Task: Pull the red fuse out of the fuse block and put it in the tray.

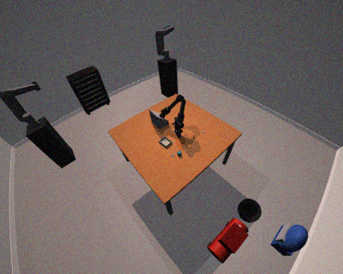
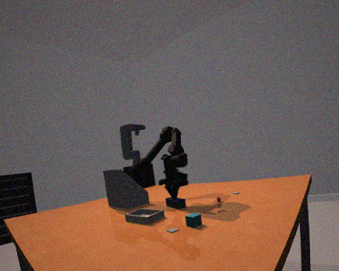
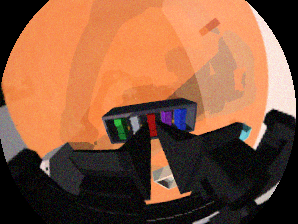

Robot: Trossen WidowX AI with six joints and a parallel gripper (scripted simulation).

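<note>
My gripper tip is now 20 cm to the left of the grey tray and 3 cm above it. Also, from my gripper tip: red fuse (1 cm below); then teal cube (25 cm ahead, 19 cm to the right, 2 cm below).
</note>
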